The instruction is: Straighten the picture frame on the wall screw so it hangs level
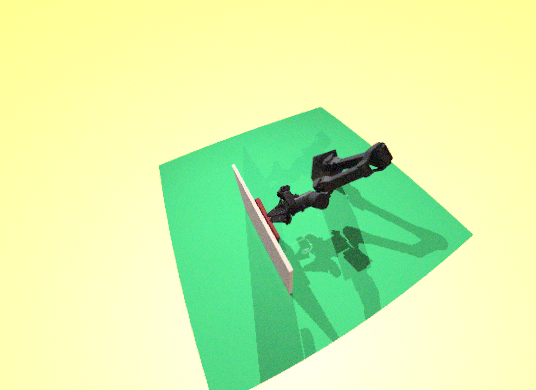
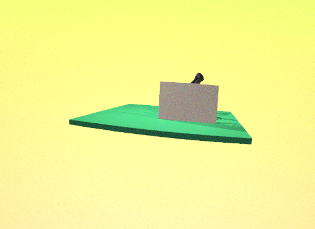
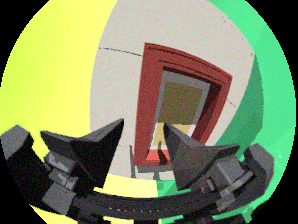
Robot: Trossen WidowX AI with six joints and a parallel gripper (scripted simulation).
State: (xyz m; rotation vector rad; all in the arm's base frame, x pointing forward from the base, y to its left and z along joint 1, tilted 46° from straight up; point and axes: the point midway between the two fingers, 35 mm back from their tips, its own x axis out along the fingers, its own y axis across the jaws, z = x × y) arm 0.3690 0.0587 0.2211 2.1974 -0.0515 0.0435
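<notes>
My gripper tip is now 5 cm above the picture frame, 1 cm to the left of it and 1 cm short of it. Also, from my gripper tip: wall panel 6 cm below, 2 cm ahead.
</notes>
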